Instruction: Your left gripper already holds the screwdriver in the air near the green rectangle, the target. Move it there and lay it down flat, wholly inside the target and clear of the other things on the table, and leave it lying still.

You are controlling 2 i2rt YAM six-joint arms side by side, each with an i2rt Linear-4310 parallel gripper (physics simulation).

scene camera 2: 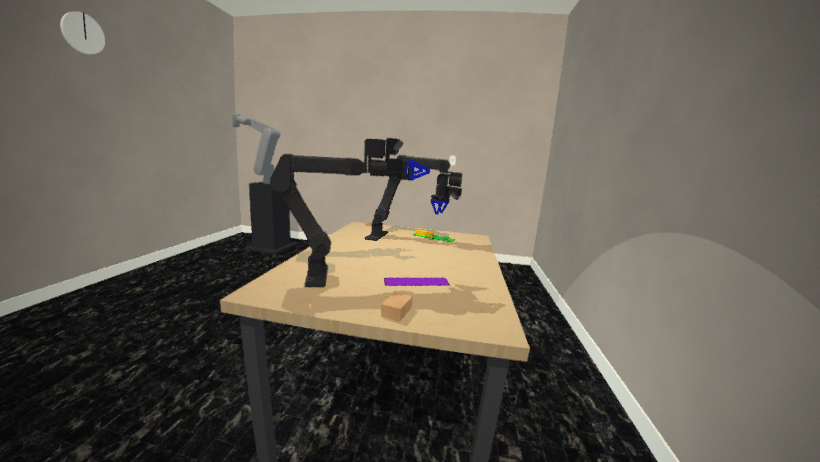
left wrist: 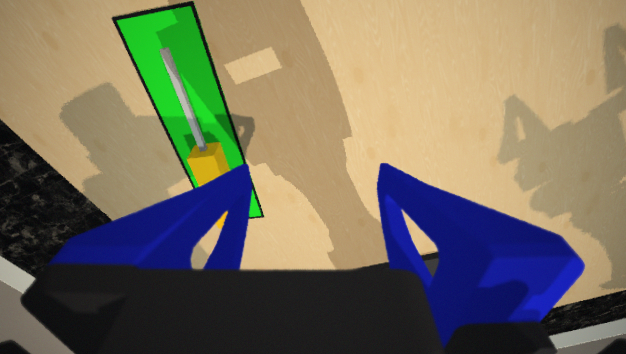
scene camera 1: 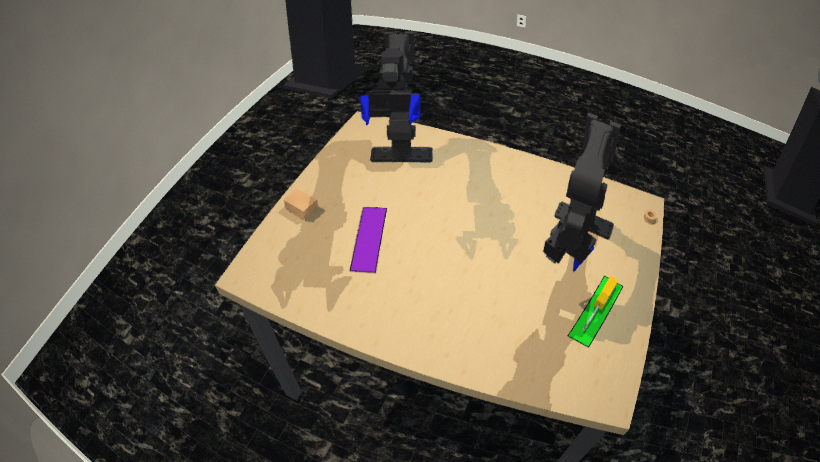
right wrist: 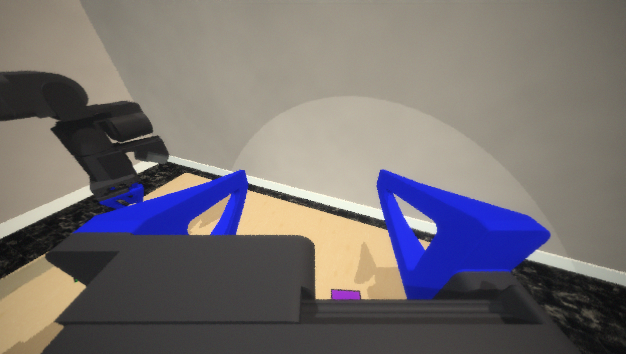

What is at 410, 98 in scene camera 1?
The right gripper.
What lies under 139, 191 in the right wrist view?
The left gripper.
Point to a screwdriver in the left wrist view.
At 207, 161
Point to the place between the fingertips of the right gripper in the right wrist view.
312, 177
